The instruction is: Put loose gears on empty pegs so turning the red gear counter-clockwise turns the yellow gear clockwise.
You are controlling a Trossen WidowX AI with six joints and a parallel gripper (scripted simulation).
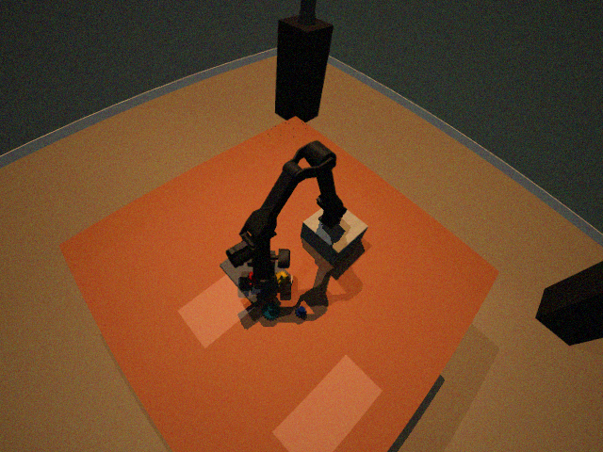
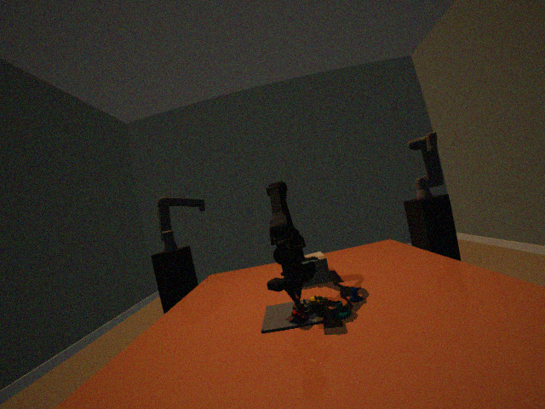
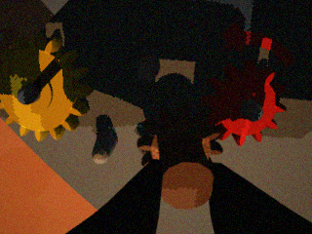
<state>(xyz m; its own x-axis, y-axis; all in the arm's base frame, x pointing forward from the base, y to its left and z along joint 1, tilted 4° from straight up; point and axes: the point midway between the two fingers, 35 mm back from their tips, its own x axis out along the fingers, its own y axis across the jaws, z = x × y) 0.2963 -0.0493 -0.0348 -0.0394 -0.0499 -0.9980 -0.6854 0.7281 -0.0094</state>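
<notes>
My gripper tip is now 10 mm above the orange-brown gear. From my gripper tip the other things lie so: red gear: 40 mm ahead, 10 mm to the right, 30 mm below; yellow gear: 30 mm behind, 70 mm to the left, 20 mm below; grey board: 10 mm ahead, 20 mm to the right, 30 mm below.
</notes>
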